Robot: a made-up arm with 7 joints. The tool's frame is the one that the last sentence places.
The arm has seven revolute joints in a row. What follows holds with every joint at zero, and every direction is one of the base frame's. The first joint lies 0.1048 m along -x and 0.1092 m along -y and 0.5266 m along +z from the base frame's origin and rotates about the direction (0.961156, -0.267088, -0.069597). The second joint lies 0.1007 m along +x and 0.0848 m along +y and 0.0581 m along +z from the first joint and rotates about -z. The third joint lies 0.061 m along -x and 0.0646 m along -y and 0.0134 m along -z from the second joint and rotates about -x. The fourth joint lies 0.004 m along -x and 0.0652 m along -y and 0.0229 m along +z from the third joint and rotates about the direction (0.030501, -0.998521, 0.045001). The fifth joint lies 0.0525 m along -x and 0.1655 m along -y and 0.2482 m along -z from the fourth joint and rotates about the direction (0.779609, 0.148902, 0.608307). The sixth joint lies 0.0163 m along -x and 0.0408 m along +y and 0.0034 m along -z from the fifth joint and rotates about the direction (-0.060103, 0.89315, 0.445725). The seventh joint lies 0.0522 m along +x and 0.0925 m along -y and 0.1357 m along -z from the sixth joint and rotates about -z. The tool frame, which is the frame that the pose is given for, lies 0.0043 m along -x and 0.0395 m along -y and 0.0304 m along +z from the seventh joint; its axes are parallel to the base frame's.
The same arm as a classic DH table. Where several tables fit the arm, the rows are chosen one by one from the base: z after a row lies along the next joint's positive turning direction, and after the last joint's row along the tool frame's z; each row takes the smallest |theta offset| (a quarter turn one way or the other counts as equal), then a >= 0, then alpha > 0; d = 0 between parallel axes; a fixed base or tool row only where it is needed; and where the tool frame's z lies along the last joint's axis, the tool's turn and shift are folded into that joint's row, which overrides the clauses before.
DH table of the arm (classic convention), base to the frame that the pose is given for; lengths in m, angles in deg. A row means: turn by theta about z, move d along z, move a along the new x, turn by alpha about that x. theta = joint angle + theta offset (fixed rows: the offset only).
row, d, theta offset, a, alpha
base (fixed), 0.5216, 74.47, -0.1333, 93.99
joint 1, 0.0026, 0.00, 0.1087, 86.01
joint 2, -0.0499, -15.53, -0.0646, 90.00
joint 3, 0.0670, -87.42, 0.0199, 91.75
joint 4, 0.1988, 38.12, -0.1656, 95.60
joint 5, -0.2283, 25.53, -0.0110, 69.07
joint 6, -0.0623, -57.51, -0.0459, 116.47
joint 7, 0.0000, -79.94, 0.0397, 180.00
tool (fixed), -0.0576, 96.21, 0.0000, 0.00

